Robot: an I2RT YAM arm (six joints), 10 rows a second.
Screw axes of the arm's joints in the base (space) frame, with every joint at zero. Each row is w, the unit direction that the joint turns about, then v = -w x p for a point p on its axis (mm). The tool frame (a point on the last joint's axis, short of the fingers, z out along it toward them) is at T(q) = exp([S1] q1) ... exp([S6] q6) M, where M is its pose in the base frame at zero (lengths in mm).
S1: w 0 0 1 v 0 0 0
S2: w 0 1 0 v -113.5 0 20
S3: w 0 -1 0 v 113.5 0 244
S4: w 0 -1 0 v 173.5 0 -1
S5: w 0 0 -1 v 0 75 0
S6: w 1 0 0 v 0 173.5 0
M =
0 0 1 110.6
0 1 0 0
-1 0 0 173.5
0 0 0 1
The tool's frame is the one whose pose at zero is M.
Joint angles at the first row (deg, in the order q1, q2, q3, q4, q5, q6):
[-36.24 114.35 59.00 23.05 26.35 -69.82]
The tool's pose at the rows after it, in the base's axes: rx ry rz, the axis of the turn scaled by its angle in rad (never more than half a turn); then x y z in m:
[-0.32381, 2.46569, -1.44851, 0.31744, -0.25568, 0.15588]
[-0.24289, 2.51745, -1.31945, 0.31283, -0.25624, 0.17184]
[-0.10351, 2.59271, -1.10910, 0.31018, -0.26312, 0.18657]
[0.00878, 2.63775, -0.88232, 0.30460, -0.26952, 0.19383]
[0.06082, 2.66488, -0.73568, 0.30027, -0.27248, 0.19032]
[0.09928, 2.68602, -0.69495, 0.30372, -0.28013, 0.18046]
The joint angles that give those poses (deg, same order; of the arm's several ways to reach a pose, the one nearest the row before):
[-36.56 110.81 60.88 18.19 27.26 -66.91]
[-37.21 108.11 63.48 8.18 24.75 -60.87]
[-38.58 107.48 69.22 -5.39 20.10 -51.83]
[-40.35 107.64 73.33 -15.28 13.27 -44.87]
[-41.47 108.37 74.65 -19.64 8.61 -41.71]
[-42.01 111.08 76.49 -20.56 7.92 -40.26]

